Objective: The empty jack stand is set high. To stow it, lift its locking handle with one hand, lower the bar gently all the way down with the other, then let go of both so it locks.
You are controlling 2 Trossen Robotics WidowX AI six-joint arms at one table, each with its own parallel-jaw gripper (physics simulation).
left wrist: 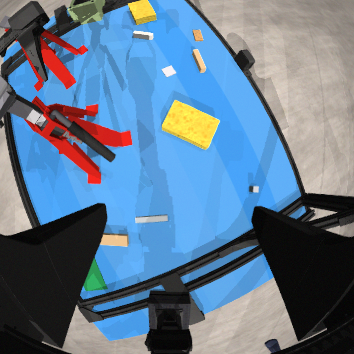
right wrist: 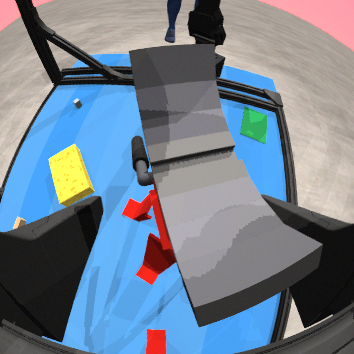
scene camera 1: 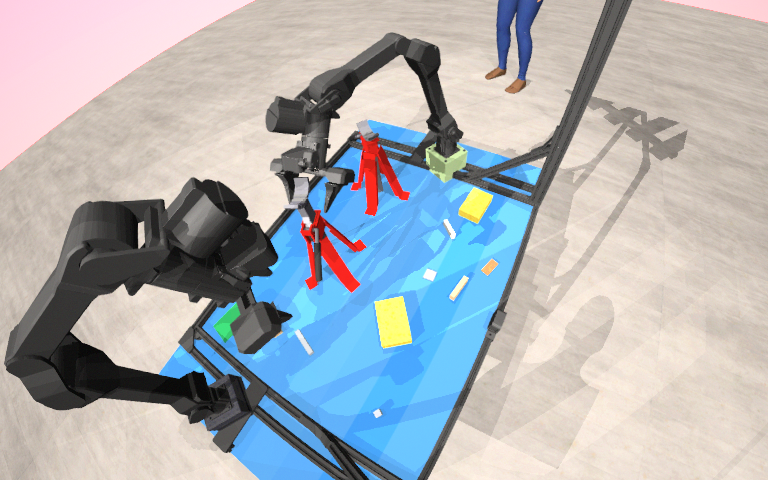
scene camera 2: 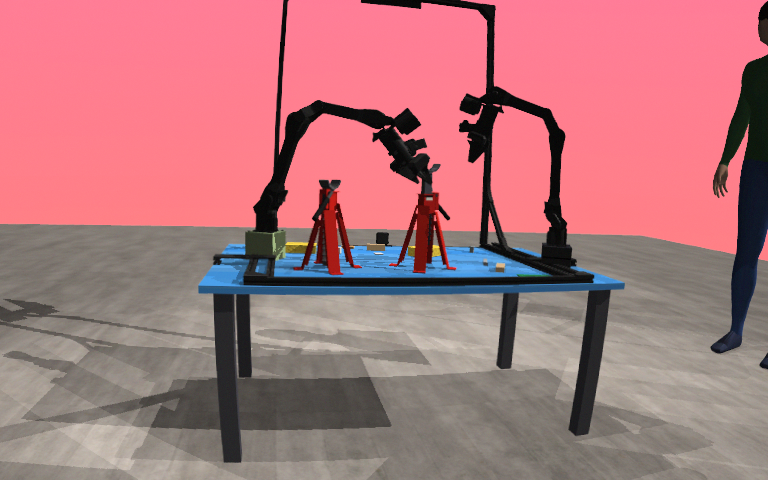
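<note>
The red jack stand [scene camera 1: 333,260] [scene camera 2: 421,243] [left wrist: 117,138] stands upright with its grey bar raised and a curved saddle [scene camera 1: 300,189] [right wrist: 190,200] on top. Its dark locking handle [scene camera 1: 317,257] [scene camera 2: 444,212] [left wrist: 90,140] [right wrist: 138,150] hangs down at the side. My right gripper [scene camera 1: 307,199] [scene camera 2: 420,175] [right wrist: 180,203] is open at saddle height, its fingers apart on either side of the saddle; whether they touch it is unclear. My left gripper [scene camera 2: 473,158] [left wrist: 181,213] is open and empty, up in the air away from the stand and handle.
A second red jack stand [scene camera 1: 370,181] [scene camera 2: 330,237] [left wrist: 57,65] with its bar low stands nearby. Yellow sponges [scene camera 1: 393,322] [scene camera 1: 475,204], small blocks and a green piece [scene camera 1: 225,323] [right wrist: 254,125] lie on the blue table. A dark frame rail [scene camera 1: 453,396] edges it.
</note>
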